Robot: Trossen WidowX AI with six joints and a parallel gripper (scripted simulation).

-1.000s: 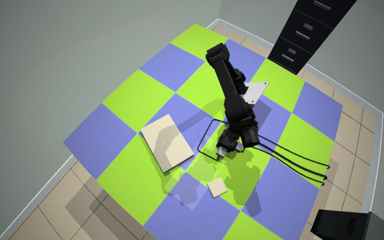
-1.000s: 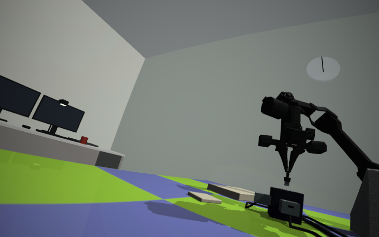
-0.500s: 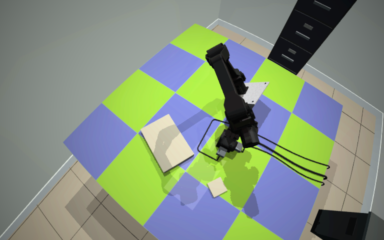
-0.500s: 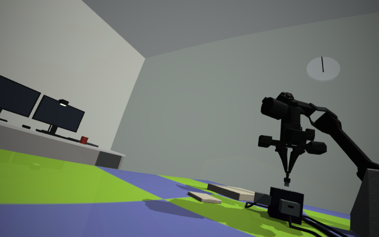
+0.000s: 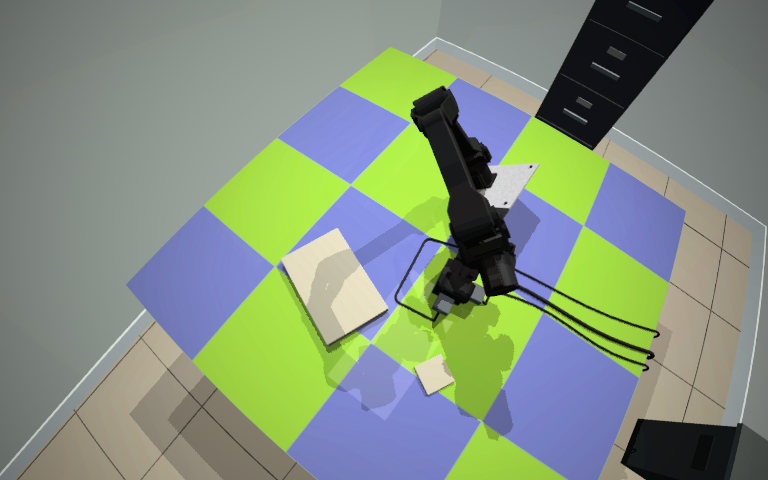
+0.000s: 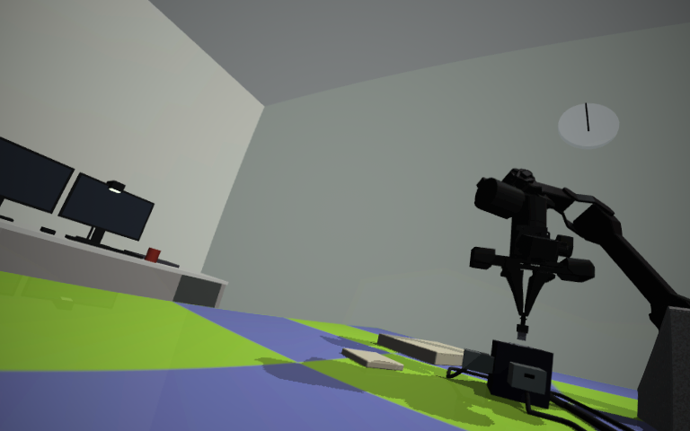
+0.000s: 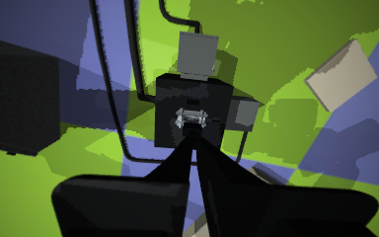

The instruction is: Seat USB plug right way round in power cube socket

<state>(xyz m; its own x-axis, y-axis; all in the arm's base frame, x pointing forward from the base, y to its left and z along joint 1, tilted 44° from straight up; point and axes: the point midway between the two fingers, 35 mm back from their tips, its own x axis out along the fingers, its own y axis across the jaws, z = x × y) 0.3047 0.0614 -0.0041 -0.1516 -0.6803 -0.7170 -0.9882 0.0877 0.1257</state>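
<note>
The USB plug is 2 cm below my gripper tip. The rest, counted from my gripper tip: beige tile 22 cm ahead, 12 cm below, 6 cm to the left; beige board 26 cm to the right, 15 cm ahead, 11 cm below.
</note>
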